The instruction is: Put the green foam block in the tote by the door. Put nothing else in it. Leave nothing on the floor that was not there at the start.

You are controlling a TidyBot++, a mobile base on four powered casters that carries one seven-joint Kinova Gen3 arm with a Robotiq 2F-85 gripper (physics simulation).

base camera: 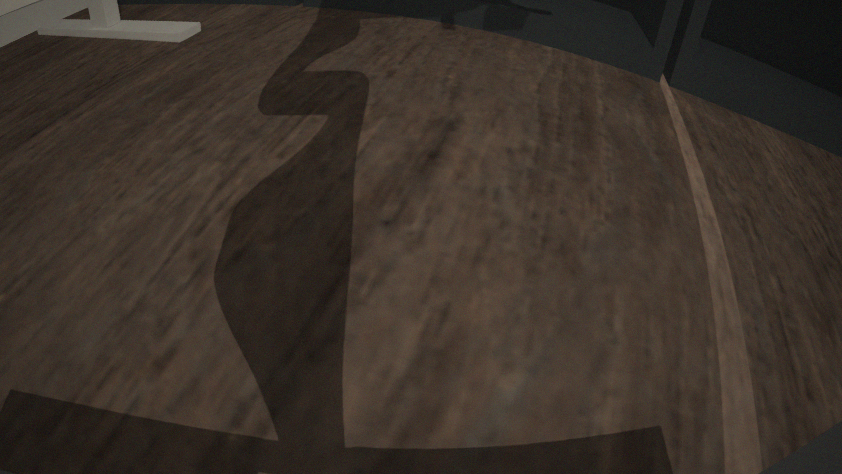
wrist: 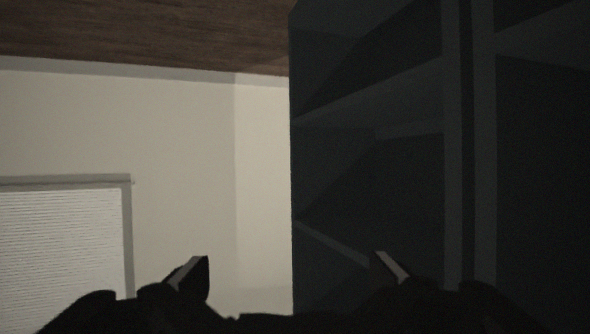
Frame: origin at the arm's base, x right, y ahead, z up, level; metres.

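Seen in the pictures: gripper, fingertip midpoint: (wrist: 289, 271).
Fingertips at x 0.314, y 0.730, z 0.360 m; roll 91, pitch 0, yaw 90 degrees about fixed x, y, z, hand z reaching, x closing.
Note:
A point is followed by its place in that frame.
My gripper (wrist: 289, 271) {x 0.314, y 0.730, z 0.360 m} is open and empty, its two fingertips wide apart at the bottom of the wrist view. Beyond the fingers are a pale wall on the left and a dark shelf unit (wrist: 453, 165) {x 0.673, y 1.030, z 0.312 m} on the right. The right fingertip overlaps the dark unit in the view; how far apart they are is not clear. The green foam block and the tote do not show in either view. The gripper itself does not show in the base camera view, where the arm's shadow lies along the floor.
The base of the dark unit (base camera: 624, 55) {x 0.536, y 1.077, z -0.360 m} runs along the top and right of the base camera view. A white furniture foot (base camera: 147, 30) {x -0.608, y 1.158, z -0.372 m} stands on the wood floor (base camera: 500, 235) {x 0.136, y 0.489, z -0.397 m} at the upper left. A window with blinds (wrist: 60, 250) {x 2.013, y -0.779, z 0.855 m} is at the left in the wrist view.

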